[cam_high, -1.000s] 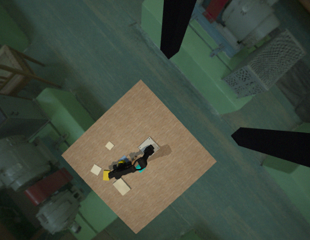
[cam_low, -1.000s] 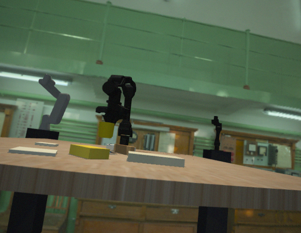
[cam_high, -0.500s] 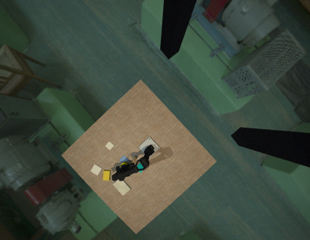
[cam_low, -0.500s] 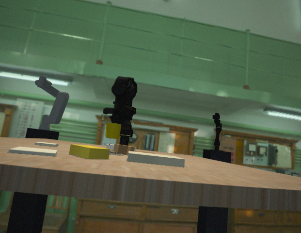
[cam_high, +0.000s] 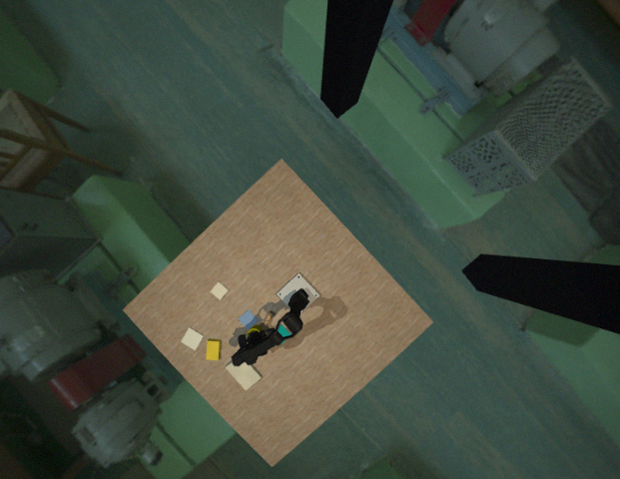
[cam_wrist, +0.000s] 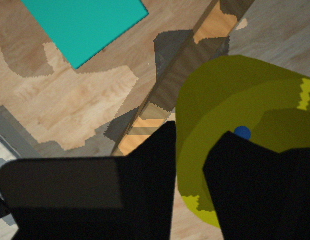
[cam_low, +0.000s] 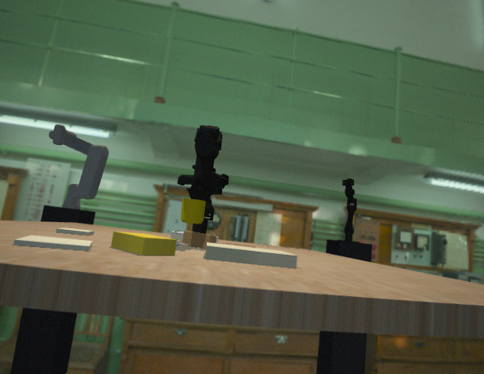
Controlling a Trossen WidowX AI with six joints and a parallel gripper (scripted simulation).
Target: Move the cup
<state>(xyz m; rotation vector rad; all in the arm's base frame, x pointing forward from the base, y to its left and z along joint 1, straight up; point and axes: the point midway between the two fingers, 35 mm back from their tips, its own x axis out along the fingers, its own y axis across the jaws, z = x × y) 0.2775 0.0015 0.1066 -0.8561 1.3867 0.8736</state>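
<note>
My gripper tip is now 11 cm above the cyan pad, 10 cm to the right of it and 4 cm past it. The rest, counted from my gripper tip: wooden bar (9 cm below, 1 cm to the left, 1 cm ahead); then yellow cup (2 cm ahead, 1 cm to the right); then blue pad (11 cm below, 8 cm to the right, 5 cm ahead).
</note>
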